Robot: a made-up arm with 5 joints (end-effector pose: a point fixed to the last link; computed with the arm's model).
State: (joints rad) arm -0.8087 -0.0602 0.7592 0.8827 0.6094
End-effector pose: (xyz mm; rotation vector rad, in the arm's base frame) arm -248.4 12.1 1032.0 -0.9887 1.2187 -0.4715
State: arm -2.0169 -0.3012 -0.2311 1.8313 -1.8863
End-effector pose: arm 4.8 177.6 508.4 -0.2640 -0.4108 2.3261
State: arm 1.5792 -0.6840 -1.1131 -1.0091 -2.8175
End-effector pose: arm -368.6 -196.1 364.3 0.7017 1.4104 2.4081
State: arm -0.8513 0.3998 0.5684 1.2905 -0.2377
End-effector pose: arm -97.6 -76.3 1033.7 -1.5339 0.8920 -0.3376
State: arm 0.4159 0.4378 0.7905 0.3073 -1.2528
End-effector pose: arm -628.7 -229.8 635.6 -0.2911 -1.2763 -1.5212
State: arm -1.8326 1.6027 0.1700 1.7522 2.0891
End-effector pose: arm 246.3 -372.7 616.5 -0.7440 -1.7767 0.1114
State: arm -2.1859 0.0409 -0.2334 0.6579 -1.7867
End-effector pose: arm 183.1 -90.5 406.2 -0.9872 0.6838 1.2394
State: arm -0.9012 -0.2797 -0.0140 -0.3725 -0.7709
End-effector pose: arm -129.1 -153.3 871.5 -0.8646 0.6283 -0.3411
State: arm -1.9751 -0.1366 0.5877 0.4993 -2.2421
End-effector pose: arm 298.2 -61.3 722.2 -1.2969 -0.6879 0.5331
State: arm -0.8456 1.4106 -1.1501 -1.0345 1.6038
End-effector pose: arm -285.1 -258.1 702.2 -2.0959 -0.6628 -0.7920
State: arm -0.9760 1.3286 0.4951 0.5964 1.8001
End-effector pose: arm -171.4 -393.4 994.4 1.8246 2.0907 0.3989
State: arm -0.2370 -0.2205 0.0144 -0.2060 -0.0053
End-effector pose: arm -359.7 -126.8 860.0 -0.4604 0.6656 -0.3148
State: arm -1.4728 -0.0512 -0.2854 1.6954 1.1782
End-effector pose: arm 71.6 154.4 686.0 1.7242 -1.9282 -0.1882
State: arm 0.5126 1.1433 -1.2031 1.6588 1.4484
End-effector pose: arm -354.5 -60.7 859.6 -1.4252 1.8173 0.4134
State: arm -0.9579 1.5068 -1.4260 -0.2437 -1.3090
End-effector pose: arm -191.2 -181.7 591.9 0.4535 1.5843 0.1111
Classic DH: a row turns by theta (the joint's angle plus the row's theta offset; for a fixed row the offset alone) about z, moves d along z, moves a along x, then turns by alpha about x. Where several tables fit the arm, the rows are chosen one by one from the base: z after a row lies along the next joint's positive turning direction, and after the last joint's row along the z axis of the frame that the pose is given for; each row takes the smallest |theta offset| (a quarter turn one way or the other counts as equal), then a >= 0, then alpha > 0; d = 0 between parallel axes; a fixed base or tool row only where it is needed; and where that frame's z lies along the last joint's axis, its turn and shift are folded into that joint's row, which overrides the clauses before.
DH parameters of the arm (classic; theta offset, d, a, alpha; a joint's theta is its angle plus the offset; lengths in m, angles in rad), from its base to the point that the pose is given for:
base (fixed): 0 0.5456 -0.1755 1.5708
joint 1: 1.5708 0.1409 0.077 1.5708
joint 2: 0 -0.2159 0.0146 -1.5708
joint 3: -0.0055 -0.1265 0.0918 -1.8973
joint 4: -0.1063 -0.0817 0.1626 -1.9404
joint 5: -1.3025 -0.1049 0.0054 -0.8821
tool (fixed): -2.9296 -0.056 0 0

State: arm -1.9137 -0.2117 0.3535 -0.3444 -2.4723
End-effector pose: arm 192.1 -191.8 718.5 -1.3878 -0.4838 -0.1299
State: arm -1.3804 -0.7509 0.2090 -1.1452 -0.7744
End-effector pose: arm -106.5 -160.2 786.1 -0.4980 0.8209 -0.2837
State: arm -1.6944 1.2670 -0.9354 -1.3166 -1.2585
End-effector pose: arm -110.4 -142.7 773.9 0.1130 2.5908 -1.5757
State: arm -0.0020 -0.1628 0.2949 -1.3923 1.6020
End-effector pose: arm -451.4 -192.8 616.1 0.7782 0.7547 1.5415
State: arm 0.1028 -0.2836 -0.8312 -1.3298 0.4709
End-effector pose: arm -440.8 -142.5 642.8 0.8730 1.0417 -0.1743
